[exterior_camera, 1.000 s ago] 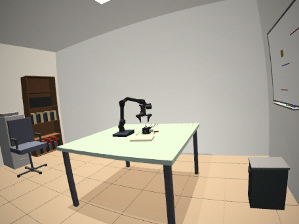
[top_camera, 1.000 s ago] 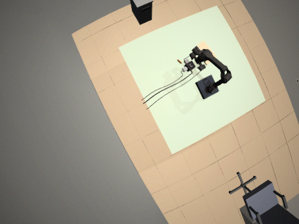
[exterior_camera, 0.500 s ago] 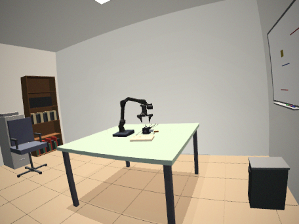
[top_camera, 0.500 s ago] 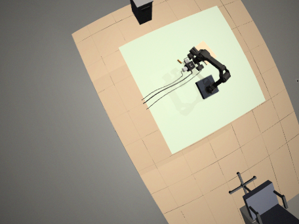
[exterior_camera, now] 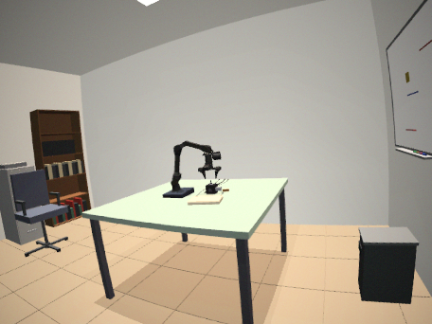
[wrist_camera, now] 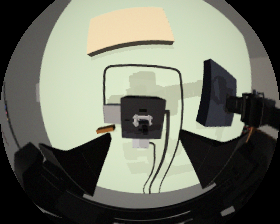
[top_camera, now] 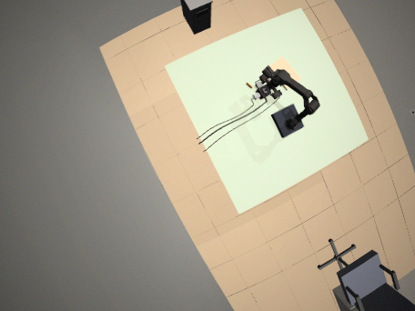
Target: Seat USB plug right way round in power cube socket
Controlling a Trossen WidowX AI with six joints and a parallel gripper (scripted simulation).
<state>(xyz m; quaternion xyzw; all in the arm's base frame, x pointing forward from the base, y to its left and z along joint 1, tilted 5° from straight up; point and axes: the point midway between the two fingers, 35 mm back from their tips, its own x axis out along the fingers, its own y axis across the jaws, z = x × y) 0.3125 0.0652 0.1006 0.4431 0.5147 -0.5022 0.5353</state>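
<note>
My gripper tip is 3 cm above the USB plug. From my gripper tip the other things lie so: orange-brown stick: 10 cm ahead, 6 cm to the left, 11 cm below.
</note>
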